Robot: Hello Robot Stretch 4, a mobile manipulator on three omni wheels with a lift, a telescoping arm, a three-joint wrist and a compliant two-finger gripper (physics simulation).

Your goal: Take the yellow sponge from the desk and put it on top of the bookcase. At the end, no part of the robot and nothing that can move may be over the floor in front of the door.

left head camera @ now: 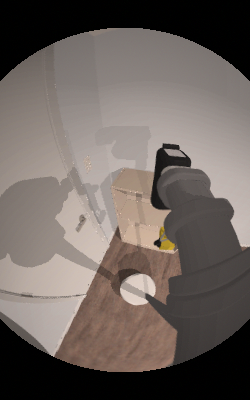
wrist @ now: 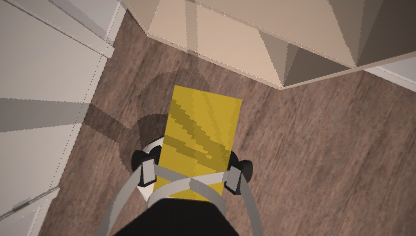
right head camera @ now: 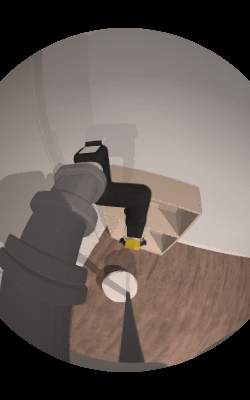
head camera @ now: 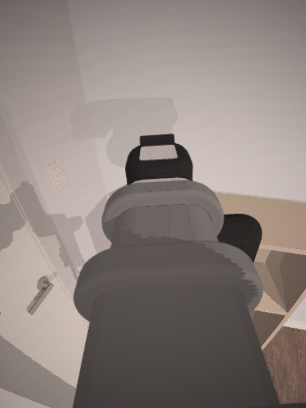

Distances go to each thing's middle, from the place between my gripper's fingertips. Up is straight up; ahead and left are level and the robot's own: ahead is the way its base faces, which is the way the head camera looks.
Scene:
Now: hand 2 cm short of the yellow sponge [wrist: 200, 129] and 2 cm below it.

